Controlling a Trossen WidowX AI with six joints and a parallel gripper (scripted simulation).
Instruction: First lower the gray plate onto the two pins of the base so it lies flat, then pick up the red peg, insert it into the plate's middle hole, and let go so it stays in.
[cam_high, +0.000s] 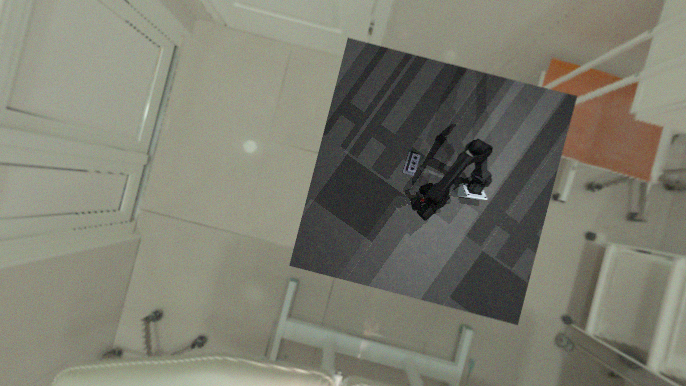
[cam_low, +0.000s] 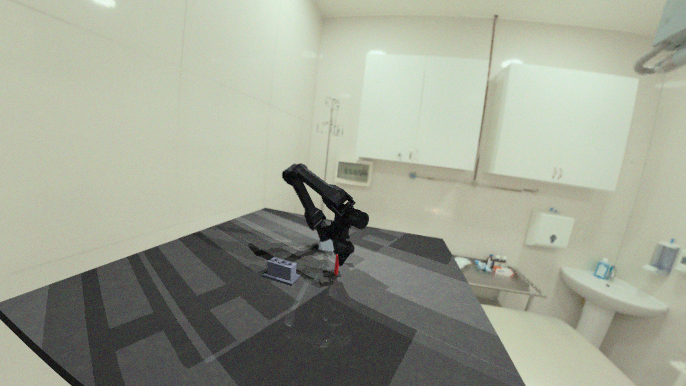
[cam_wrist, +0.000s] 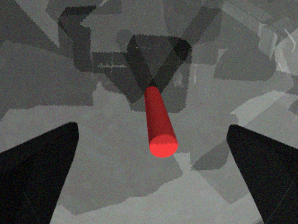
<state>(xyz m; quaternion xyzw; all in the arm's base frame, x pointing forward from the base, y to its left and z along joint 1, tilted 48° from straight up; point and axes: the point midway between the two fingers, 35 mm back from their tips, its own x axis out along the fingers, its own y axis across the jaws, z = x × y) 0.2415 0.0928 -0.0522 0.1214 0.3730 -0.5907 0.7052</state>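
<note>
My gripper tip is 20 mm above the red peg. From my gripper tip the other things lie so: base: 90 mm ahead, 190 mm to the right, 50 mm below; then gray plate: 90 mm ahead, 190 mm to the right, 20 mm below.
</note>
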